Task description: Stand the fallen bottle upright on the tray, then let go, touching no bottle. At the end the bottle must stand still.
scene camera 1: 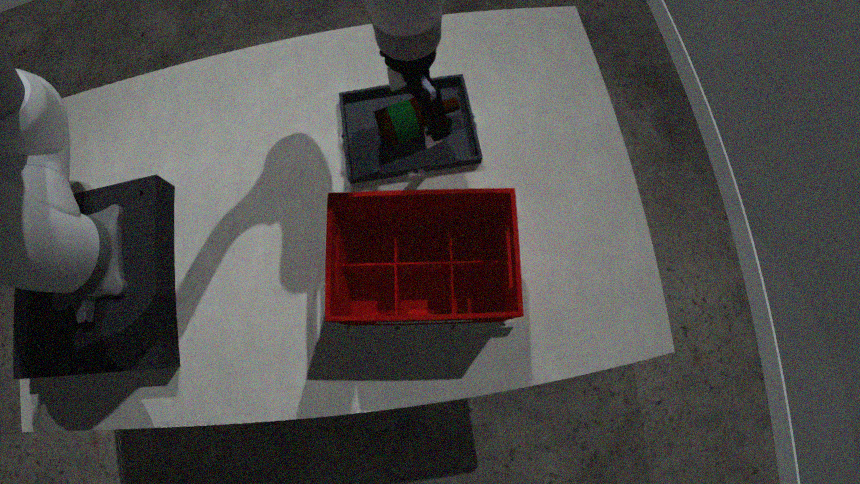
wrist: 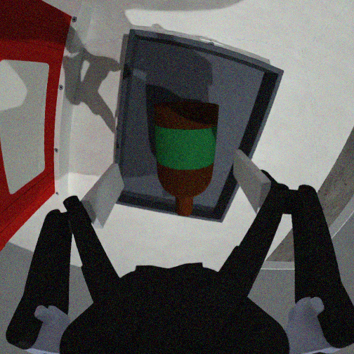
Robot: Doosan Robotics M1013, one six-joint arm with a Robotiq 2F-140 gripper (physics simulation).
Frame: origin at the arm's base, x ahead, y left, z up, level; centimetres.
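Seen in the pictures: gripper, fingertip midpoint: (scene camera 1: pixel 415 114); arm's base at its link origin: (scene camera 1: pixel 88 258).
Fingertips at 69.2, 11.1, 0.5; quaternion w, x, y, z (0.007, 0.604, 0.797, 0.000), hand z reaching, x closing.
Pixels of each thing's top centre, then the offset from my fingertips to it, as dx, dy, dz. "*": a spot on its surface instead. Level surfaces: height alone.
- brown bottle with a green label, top centre: (scene camera 1: pixel 418 106) +0.9, +1.3, +0.4
- dark grey tray at a spot on its surface: (scene camera 1: pixel 359 141) * -11.3, +0.7, -7.0
- red crate with dividers, top centre: (scene camera 1: pixel 422 253) -4.8, -27.1, +10.0
- white table at its surface level: dz -7.5
A brown bottle with a green label (scene camera 1: pixel 404 120) (wrist: pixel 185 148) lies on its side in the dark grey tray (scene camera 1: pixel 359 141) (wrist: pixel 232 95). In the wrist view its neck points down toward the gripper's palm; in the scene view the neck points right. My gripper (scene camera 1: pixel 415 108) (wrist: pixel 175 168) is open and empty above the tray. In the wrist view its two light pads stand on either side of the bottle, with gaps on both sides. In the scene view one black finger hides part of the bottle's shoulder. How high the fingertips are above the bottle is hard to tell.
A red crate with dividers (scene camera 1: pixel 395 282) (wrist: pixel 15 215) stands close beside the tray, nearer the bottom of the scene view. The tray has a low raised rim. The arm's dark base block (scene camera 1: pixel 157 240) stands at the left on the white table (scene camera 1: pixel 577 240).
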